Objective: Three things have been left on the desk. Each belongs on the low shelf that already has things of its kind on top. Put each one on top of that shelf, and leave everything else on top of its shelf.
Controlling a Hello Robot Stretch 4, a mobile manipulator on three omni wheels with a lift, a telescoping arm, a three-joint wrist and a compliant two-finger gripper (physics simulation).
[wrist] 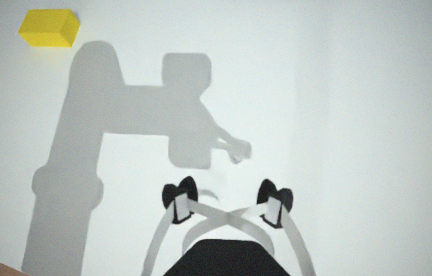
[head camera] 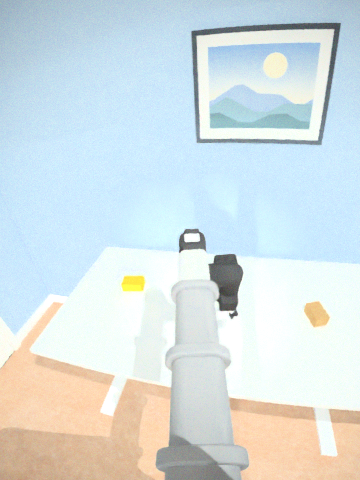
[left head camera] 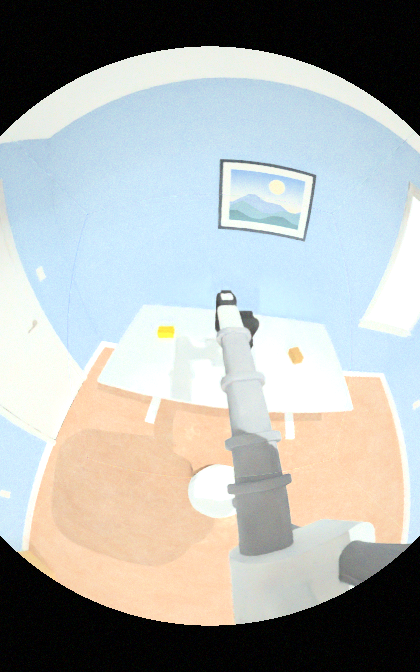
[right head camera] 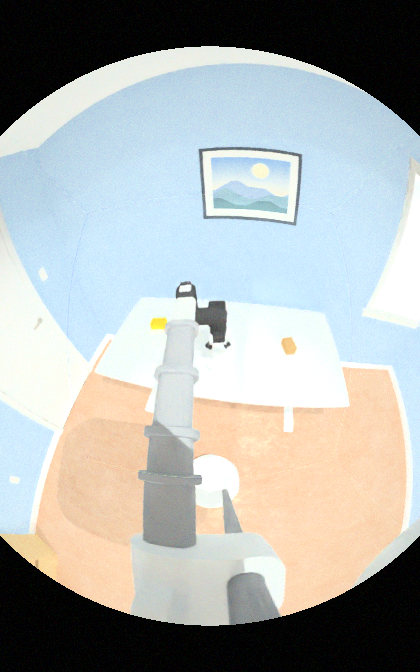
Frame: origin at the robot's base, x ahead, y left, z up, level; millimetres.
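Seen in the pictures: gripper, fingertip midpoint: [wrist: 227, 192] [head camera: 220, 316].
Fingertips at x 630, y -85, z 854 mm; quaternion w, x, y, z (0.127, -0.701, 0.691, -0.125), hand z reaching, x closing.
Pixels of each thing's top centre, then the offset from my fingertips to it. Level surfaces: height alone.
- yellow block, top centre: [wrist: 43, 20] [head camera: 132, 280] dx +332, dy +386, dz -117 mm
- white desk, surface height: dz -162 mm
- tan block, top centre: [head camera: 318, 310] dx +85, dy -423, dz -112 mm
- faint grey arc, top centre: [wrist: 203, 211] dx -12, dy +32, dz -138 mm
A yellow block [head camera: 133, 283] [left head camera: 166, 332] [right head camera: 158, 323] [wrist: 48, 28] lies on the left part of the white desk [head camera: 280, 360] [left head camera: 320, 385] [right head camera: 310, 382] [wrist: 370, 150]. A tan block [head camera: 316, 314] [left head camera: 296, 355] [right head camera: 289, 346] lies on the right part. My gripper [right head camera: 218, 345] [wrist: 227, 192] is open above the desk between the two blocks, with no block between its fingers. In the wrist view the yellow block is at the top left, away from the fingers. A faint grey arc [wrist: 208, 194] shows beyond the fingers; I cannot tell what it belongs to. The arm hides part of the desk.
A framed picture [head camera: 265, 82] hangs on the blue wall behind the desk. A door [left head camera: 30, 365] is at the left, a window [left head camera: 395, 270] at the right. A wooden-coloured piece [right head camera: 25, 550] shows at the lower left edge, and a pale grey shape [right head camera: 395, 555] at the lower right.
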